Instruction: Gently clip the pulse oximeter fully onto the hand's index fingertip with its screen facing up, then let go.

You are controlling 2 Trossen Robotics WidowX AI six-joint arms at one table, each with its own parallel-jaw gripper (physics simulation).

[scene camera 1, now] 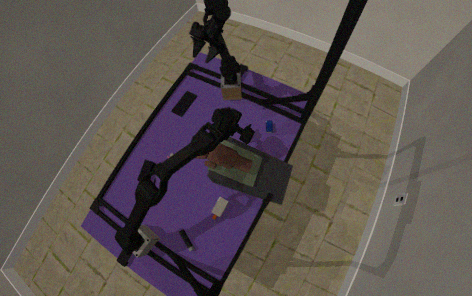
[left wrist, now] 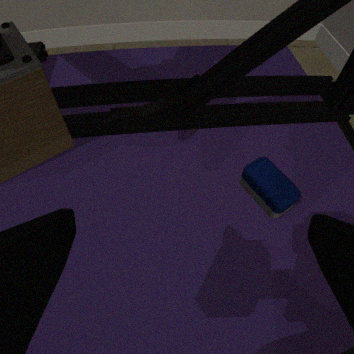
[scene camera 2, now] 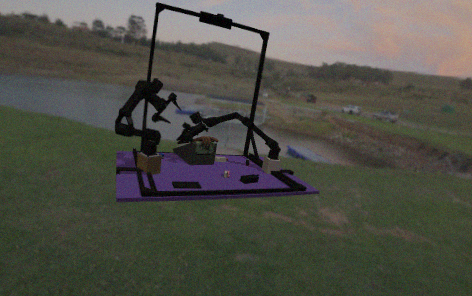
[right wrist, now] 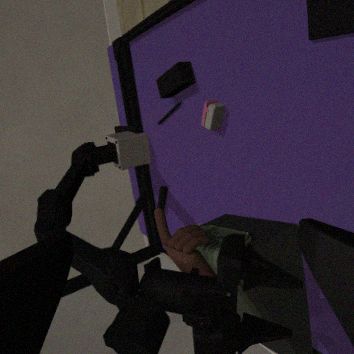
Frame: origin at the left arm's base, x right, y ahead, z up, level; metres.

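Where they show: left gripper, fingertip midpoint: [scene camera 1: 242,119] [left wrist: 194,223] [scene camera 2: 177,141] [right wrist: 296,310]; right gripper, fingertip midpoint: [scene camera 1: 200,60] [scene camera 2: 176,116] [right wrist: 186,236]; left arm's base, link origin: [scene camera 1: 135,241] [scene camera 2: 273,158] [right wrist: 112,151]; right arm's base, link origin: [scene camera 1: 230,79] [scene camera 2: 149,153].
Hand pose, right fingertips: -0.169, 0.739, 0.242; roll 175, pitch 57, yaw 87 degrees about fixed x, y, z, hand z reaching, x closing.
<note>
Things, the pixels of their centre, and the offset from my right fingertips, as dx, dy, dz. "pt": a spot on its surface instead.
- blue block with a pale underside, body centre: [left wrist: 268,186] [scene camera 1: 269,126] +0.317, +0.052, -0.331
- small white-and-pink two-part piece, surface spot: [right wrist: 213,116] [scene camera 1: 174,156] [scene camera 2: 224,172] pt +0.030, -0.341, -0.320
- white box with an orange end, body centre: [scene camera 1: 219,209] +0.357, -0.410, -0.334
- dark cylinder, body centre: [right wrist: 161,199] [scene camera 1: 186,240] +0.324, -0.612, -0.334
- black slab, body centre: [scene camera 2: 186,184] [scene camera 1: 184,103] -0.143, -0.082, -0.344
- black box, body centre: [right wrist: 174,80] [scene camera 1: 146,171] [scene camera 2: 249,179] -0.042, -0.490, -0.330
- pen, body centre: [right wrist: 169,112] +0.042, -0.543, -0.343
A blue block with a pale underside [scene camera 1: 269,126] [left wrist: 271,186] and a small white-and-pink two-part piece [scene camera 1: 170,155] [scene camera 2: 226,174] [right wrist: 213,116] lie on the purple mat; no screen shows, so I cannot tell which is the oximeter. The brown hand [scene camera 1: 227,157] [scene camera 2: 206,140] [right wrist: 190,240] rests on a green pad on a dark wedge, its index finger [right wrist: 161,222] extended. My left gripper [scene camera 1: 246,133] [left wrist: 194,223] [right wrist: 296,310] is open and empty, above the mat beside the hand and short of the blue block. My right gripper [scene camera 1: 203,57] [scene camera 2: 174,115] is open and empty, high near its base, apart from everything.
The dark wedge [scene camera 1: 277,175] [scene camera 2: 200,159] stands under the hand. A white box with an orange end [scene camera 1: 220,206] and a dark cylinder [scene camera 1: 186,240] lie below it in scene camera 1. A black slab [scene camera 1: 184,103], black box [right wrist: 176,80] and pen [right wrist: 170,113] lie elsewhere. Black bars frame the mat.
</note>
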